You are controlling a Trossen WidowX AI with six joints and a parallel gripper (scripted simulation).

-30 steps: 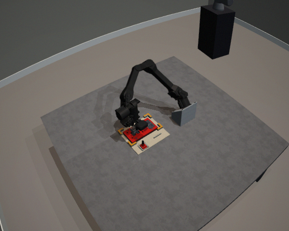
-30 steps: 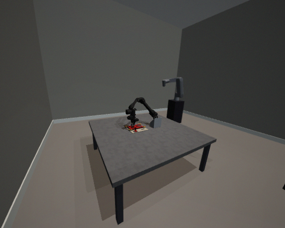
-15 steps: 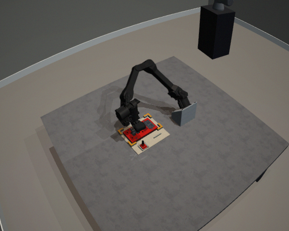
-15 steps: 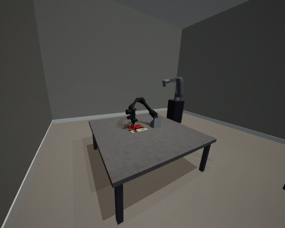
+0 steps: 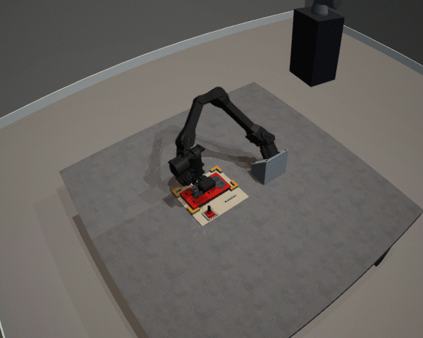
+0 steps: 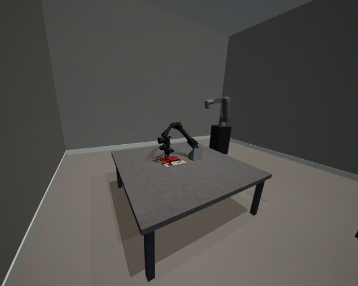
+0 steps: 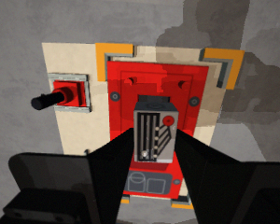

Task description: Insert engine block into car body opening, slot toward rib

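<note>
Now: gripper tip 10 mm above the engine block.
</note>
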